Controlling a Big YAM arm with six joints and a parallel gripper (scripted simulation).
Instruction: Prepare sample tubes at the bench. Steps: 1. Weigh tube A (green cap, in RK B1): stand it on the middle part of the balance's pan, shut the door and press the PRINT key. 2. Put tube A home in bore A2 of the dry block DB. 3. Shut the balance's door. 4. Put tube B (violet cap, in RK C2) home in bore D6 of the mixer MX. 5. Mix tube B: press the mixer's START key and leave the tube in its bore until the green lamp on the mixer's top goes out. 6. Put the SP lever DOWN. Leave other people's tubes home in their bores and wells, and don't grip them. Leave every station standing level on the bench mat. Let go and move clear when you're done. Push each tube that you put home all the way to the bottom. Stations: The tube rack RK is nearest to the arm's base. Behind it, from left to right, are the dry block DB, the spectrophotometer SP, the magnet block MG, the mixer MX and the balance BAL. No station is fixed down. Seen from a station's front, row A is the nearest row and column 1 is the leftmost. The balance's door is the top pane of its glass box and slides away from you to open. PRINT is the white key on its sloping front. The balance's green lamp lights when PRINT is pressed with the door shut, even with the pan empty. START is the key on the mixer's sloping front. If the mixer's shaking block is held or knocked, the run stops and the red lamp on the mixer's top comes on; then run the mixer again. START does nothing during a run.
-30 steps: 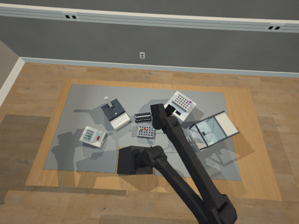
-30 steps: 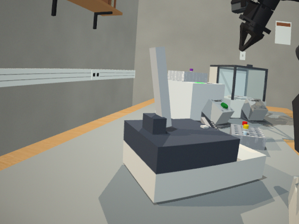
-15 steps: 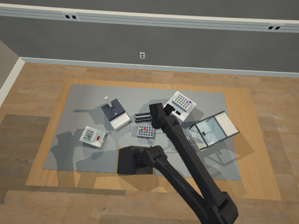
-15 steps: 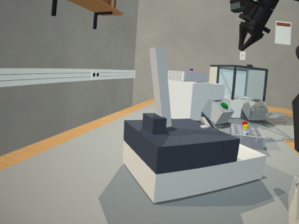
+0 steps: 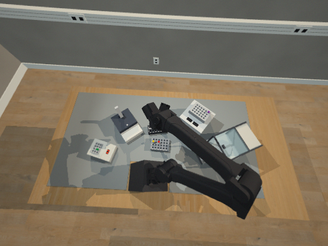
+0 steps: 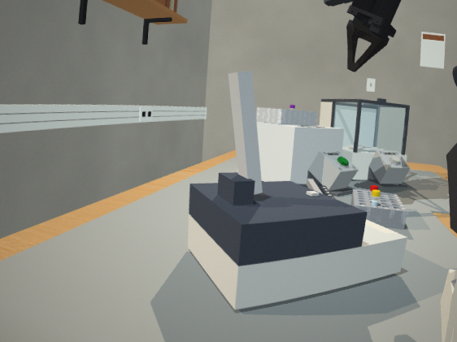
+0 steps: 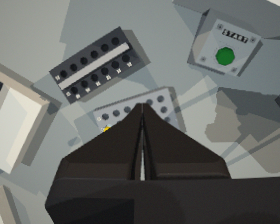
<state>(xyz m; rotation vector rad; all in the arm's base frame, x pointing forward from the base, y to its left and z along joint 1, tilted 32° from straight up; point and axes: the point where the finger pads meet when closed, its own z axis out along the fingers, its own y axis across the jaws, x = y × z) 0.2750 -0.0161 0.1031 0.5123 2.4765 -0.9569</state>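
Right now the SP lever is 28 cm to the left of my hand, 16 cm ahead of it and 11 cm below it. The rest, counted from my hand: rack RK 24 cm below, 6 cm behind, 3 cm to the left; then magnet block 23 cm below, 6 cm ahead, 4 cm to the left; then green start key 18 cm below, 14 cm to the right, 2 cm behind.
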